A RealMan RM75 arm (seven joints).
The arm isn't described. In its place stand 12 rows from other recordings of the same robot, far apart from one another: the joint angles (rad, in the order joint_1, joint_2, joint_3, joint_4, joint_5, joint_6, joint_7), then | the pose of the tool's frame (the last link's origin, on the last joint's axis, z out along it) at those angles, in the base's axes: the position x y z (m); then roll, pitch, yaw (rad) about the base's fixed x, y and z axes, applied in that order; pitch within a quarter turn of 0, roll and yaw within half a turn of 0.
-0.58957, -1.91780, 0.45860, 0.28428, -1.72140, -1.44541, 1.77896 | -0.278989 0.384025 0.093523 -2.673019 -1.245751 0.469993
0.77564, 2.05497, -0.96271, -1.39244, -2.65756, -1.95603, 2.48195 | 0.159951 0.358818 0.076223 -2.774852 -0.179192 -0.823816
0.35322, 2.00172, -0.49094, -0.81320, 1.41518, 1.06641, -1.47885 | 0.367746 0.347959 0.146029 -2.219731 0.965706 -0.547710
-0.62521, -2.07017, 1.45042, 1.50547, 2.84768, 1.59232, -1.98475 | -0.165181 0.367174 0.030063 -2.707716 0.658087 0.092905
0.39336, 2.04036, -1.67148, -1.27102, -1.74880, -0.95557, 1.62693 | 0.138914 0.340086 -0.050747 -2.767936 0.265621 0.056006
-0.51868, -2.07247, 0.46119, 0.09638, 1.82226, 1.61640, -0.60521 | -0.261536 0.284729 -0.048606 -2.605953 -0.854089 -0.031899
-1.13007, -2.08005, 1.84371, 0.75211, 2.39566, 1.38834, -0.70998 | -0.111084 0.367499 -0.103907 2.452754 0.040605 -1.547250
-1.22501, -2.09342, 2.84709, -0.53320, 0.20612, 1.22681, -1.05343 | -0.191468 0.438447 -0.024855 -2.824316 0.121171 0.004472
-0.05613, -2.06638, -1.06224, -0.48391, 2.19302, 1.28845, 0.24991 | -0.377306 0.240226 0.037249 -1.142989 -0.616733 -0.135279
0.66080, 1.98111, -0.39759, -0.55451, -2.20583, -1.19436, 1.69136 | 0.307037 0.399364 0.054199 -2.711984 0.621282 -0.765546
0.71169, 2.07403, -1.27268, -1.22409, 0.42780, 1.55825, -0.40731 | 0.187019 0.379728 0.012688 -2.579146 -0.131901 -0.956132
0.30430, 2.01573, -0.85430, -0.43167, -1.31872, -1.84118, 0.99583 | 0.278617 0.261582 0.039201 -2.613512 1.057221 0.022464
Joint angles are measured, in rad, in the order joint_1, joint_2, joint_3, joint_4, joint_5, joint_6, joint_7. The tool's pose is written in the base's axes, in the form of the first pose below.
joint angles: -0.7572 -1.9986 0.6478 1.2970 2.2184 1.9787 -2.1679
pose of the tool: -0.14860 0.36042 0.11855 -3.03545 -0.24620 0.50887
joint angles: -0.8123 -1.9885 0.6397 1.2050 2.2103 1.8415 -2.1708
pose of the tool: -0.13741 0.38815 0.11536 -2.99135 -0.33162 0.51592
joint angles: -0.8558 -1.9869 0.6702 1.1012 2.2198 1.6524 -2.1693
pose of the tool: -0.13127 0.41819 0.10313 -2.91946 -0.39359 0.53277
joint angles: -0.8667 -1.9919 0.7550 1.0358 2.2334 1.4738 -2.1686
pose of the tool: -0.13161 0.43844 0.08568 -2.83036 -0.39581 0.52953
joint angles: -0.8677 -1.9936 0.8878 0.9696 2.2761 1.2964 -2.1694
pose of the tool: -0.13960 0.45310 0.06154 -2.72531 -0.32393 0.51347
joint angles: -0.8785 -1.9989 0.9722 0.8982 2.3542 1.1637 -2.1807
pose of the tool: -0.15316 0.46248 0.04171 -2.63660 -0.24036 0.51832
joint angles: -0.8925 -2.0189 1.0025 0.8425 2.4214 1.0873 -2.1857
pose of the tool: -0.16209 0.46521 0.02418 -2.59434 -0.18501 0.52778
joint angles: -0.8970 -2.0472 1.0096 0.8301 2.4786 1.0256 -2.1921
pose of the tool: -0.16465 0.46706 0.01354 -2.54921 -0.16359 0.51992
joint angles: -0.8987 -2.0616 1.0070 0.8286 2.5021 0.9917 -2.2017
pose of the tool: -0.16457 0.46878 0.01013 -2.52429 -0.16903 0.51843
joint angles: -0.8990 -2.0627 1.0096 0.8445 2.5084 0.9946 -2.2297
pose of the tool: -0.16147 0.46958 0.01226 -2.51956 -0.18136 0.52747
